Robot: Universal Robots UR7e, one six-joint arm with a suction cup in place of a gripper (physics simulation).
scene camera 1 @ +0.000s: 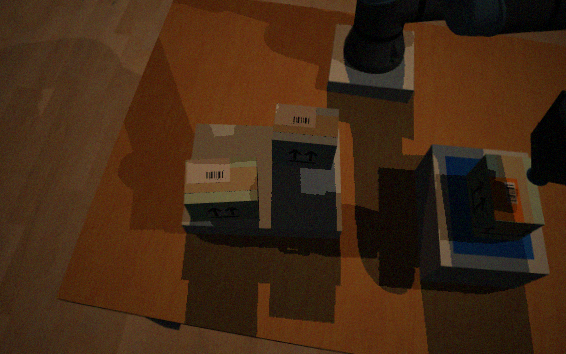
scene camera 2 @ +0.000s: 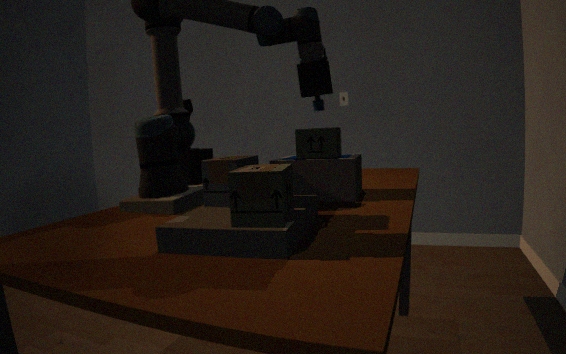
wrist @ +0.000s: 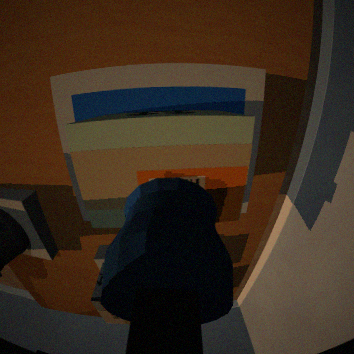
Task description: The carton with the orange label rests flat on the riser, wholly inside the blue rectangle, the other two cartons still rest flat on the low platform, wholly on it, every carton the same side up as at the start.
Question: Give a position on my suction cup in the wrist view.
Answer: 168,240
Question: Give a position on a riser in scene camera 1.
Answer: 448,252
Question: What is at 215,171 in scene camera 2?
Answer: A carton.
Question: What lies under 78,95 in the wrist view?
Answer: A riser.
